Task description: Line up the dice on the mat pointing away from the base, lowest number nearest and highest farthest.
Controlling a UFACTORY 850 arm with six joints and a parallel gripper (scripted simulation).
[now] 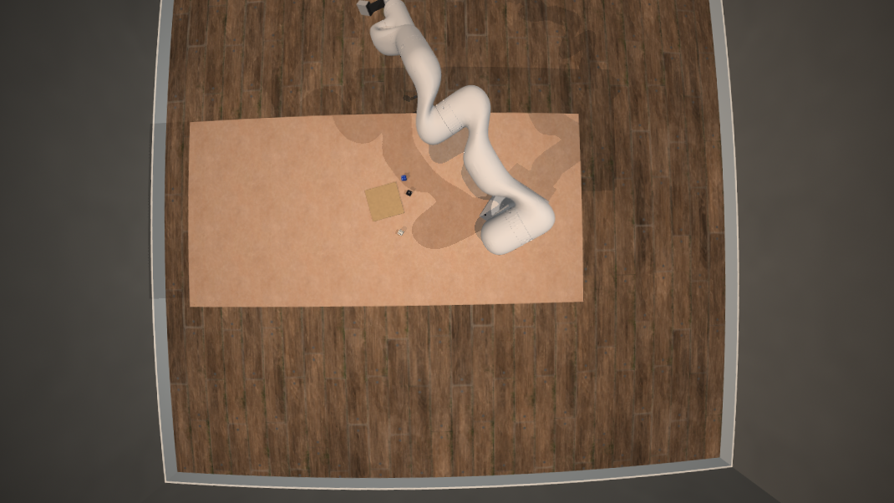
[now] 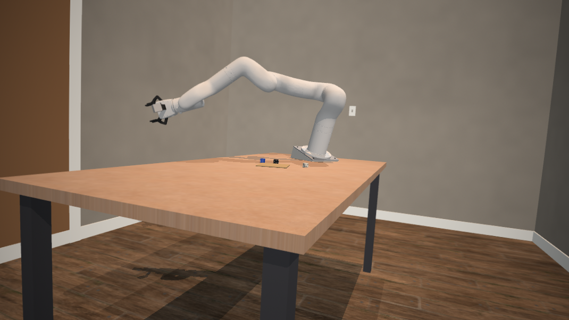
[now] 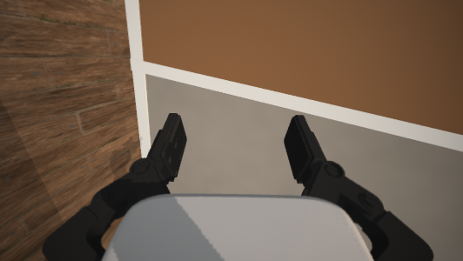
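My hand is 69 cm to the right of the blue die, 21 cm above it and 16 cm past it. Round my hand: black die: 75 cm to the left, 21 cm below, 19 cm behind; white die: 92 cm to the left, 21 cm below, 18 cm behind; mat: 80 cm to the left, 22 cm below, 9 cm behind.
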